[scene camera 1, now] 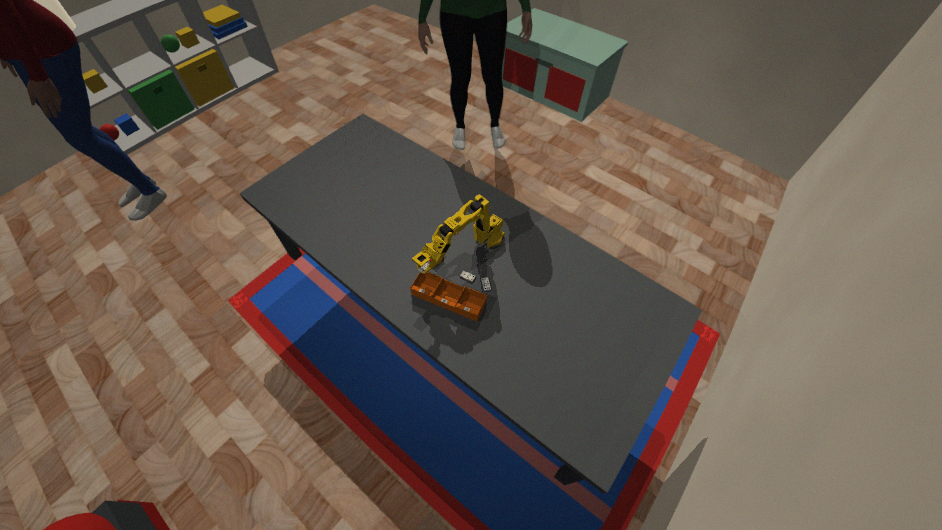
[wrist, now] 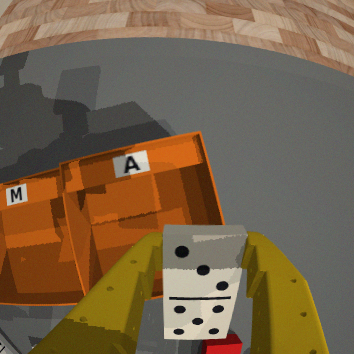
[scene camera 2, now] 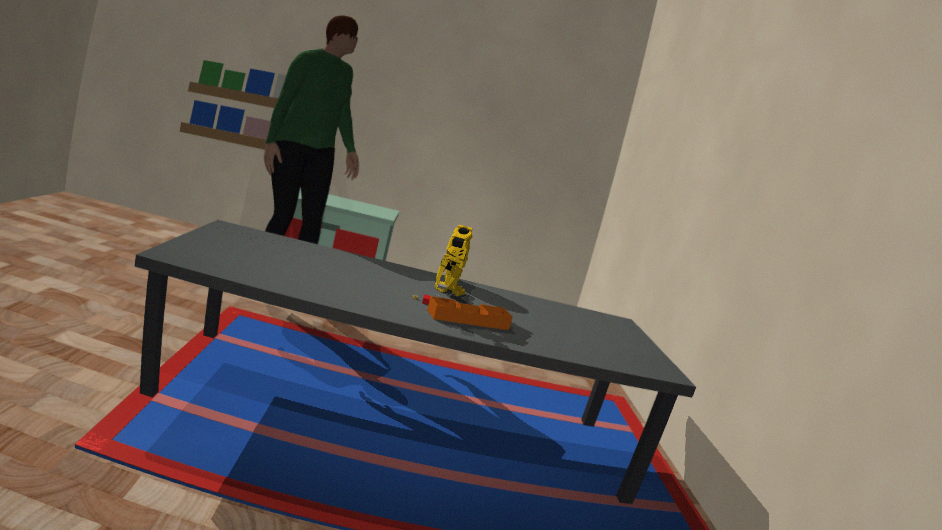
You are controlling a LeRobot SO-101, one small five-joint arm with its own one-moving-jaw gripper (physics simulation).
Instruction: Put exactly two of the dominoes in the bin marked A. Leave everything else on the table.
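Seen in the pictures: hand, its tool point: (scene camera 1: 424, 272) (wrist: 163, 246) (scene camera 2: 446, 286); arm's base, origin of its link: (scene camera 1: 486, 239) (scene camera 2: 449, 292).
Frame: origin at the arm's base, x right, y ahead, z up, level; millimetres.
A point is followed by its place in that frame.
My gripper (scene camera 1: 424, 265) {y 303, x 35, z 95 mm} (scene camera 2: 442, 288) {y 303, x 35, z 95 mm} (wrist: 205, 245) is shut on a white domino (wrist: 200, 280) {y 292, x 48, z 93 mm} with black dots, its jaws pressing on both sides. It holds the domino above the table, at the arm-side edge of bin A (scene camera 1: 424, 298) {y 349, x 1, z 15 mm} (wrist: 182, 154) {y 348, x 44, z 42 mm}. In the wrist view the domino's far end overlaps that bin's near right corner. Bin A is the end compartment of an orange three-part tray (scene camera 2: 471, 316) {y 331, x -59, z 27 mm}. The visible part of its floor is bare orange; its near right part is hidden. Two more dominoes lie on the table: one domino (scene camera 1: 467, 276) {y 181, x -54, z 7 mm} and another domino (scene camera 1: 485, 284) {y 167, x -125, z 8 mm}.
Bin M (wrist: 42, 189) {y 325, x -43, z 35 mm} adjoins bin A. A red block (scene camera 2: 426, 300) {y 219, x 82, z 12 mm} (wrist: 222, 345) {y 218, x 79, z 18 mm} is on the table by the tray's A end, with a small yellowish thing (scene camera 2: 415, 297) {y 193, x 118, z 6 mm} beside it. The grey table (scene camera 1: 559, 342) {y 184, x -449, z 0 mm} (scene camera 2: 296, 283) {y 343, x 490, z 0 mm} extends around them. A person stands behind the table.
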